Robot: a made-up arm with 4 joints.
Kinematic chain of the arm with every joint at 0, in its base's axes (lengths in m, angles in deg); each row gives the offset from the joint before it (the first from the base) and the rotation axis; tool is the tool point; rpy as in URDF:
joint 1: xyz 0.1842 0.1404 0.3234 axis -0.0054 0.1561 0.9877
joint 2: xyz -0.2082 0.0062 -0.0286 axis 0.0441 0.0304 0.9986
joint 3: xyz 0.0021 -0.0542 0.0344 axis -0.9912 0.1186 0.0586
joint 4: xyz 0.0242 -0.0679 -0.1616 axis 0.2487 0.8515 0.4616
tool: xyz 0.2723 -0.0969 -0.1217 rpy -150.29 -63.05 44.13
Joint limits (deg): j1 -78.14..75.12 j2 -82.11..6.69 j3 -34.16..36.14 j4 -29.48..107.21
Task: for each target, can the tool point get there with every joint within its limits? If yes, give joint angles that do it. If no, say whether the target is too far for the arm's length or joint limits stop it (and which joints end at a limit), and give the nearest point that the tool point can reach.
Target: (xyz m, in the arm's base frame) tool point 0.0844 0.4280 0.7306
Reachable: no: joint limits stop it (at a limit: joint 1, joint 2, joint 3, joint 4) | nearest point -0.2377 0.5460 0.2363 | short by 0.602 m
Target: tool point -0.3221 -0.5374 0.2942
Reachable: no: too far | nearest point -0.1823 -0.3566 0.2641 | short by 0.231 m
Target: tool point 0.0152 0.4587 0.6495
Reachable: no: joint limits stop it (at a limit: joint 1, joint 2, joint 3, joint 4) | nearest point -0.2377 0.5460 0.2363 | short by 0.492 m
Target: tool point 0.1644 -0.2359 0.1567
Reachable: yes | joints 0.51 -19.79 12.97 -13.32
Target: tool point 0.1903 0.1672 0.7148
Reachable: no: joint limits stop it (at a limit: joint 2, joint 3, joint 4) | nearest point 0.2553 -0.1620 0.3258 | short by 0.514 m
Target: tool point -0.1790 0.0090 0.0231
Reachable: yes | joints -51.25 -43.11 8.02 3.75
